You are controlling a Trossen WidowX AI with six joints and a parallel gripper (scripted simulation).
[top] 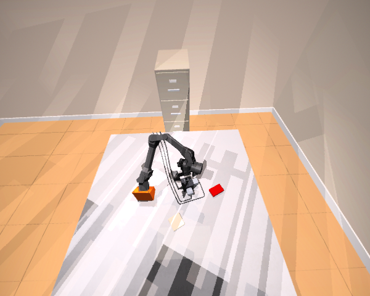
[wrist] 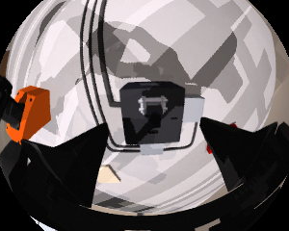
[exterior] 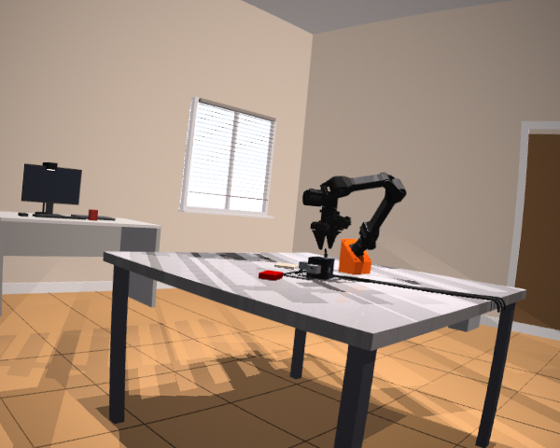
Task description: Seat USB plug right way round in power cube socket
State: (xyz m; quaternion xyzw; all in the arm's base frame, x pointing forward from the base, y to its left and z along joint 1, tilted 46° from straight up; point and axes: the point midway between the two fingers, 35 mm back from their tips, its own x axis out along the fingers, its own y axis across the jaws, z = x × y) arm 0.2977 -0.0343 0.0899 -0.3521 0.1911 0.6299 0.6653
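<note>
Right now the USB plug is 2 cm below my gripper tip. Round my gripper tip: pad 10 cm behind, 25 cm to the right, 11 cm below; then red block 21 cm ahead, 7 cm to the right, 10 cm below.
</note>
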